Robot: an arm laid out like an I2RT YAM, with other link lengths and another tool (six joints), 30 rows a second.
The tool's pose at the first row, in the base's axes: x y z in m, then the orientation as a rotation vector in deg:
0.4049 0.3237 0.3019 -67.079 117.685 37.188
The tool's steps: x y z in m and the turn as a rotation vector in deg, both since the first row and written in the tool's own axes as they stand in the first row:
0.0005 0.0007 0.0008 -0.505 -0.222 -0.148
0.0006 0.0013 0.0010 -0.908 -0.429 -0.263
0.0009 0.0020 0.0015 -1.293 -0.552 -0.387
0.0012 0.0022 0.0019 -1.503 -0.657 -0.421
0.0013 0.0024 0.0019 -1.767 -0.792 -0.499
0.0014 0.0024 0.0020 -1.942 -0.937 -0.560
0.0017 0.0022 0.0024 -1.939 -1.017 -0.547
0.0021 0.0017 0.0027 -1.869 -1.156 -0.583
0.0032 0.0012 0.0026 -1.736 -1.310 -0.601
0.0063 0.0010 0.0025 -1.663 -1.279 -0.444
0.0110 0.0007 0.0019 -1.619 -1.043 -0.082
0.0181 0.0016 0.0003 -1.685 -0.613 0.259
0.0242 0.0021 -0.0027 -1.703 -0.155 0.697
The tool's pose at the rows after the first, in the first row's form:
0.4043 0.3243 0.3011 -67.385 117.343 37.773
0.4038 0.3247 0.3009 -67.609 117.046 38.255
0.4033 0.3252 0.3004 -67.876 116.812 38.674
0.4031 0.3254 0.3000 -67.969 116.677 38.936
0.4029 0.3255 0.2999 -68.117 116.478 39.249
0.4029 0.3255 0.2998 -68.193 116.293 39.477
0.4031 0.3255 0.2993 -68.135 116.236 39.516
0.4035 0.3252 0.2987 -68.052 116.102 39.485
0.4035 0.3243 0.2979 -67.909 115.976 39.400
0.4025 0.3225 0.2956 -67.736 116.122 39.382
0.4008 0.3194 0.2924 -67.497 116.581 39.401
0.3969 0.3149 0.2881 -67.446 117.175 39.444
0.3933 0.3097 0.2855 -67.289 117.867 39.467

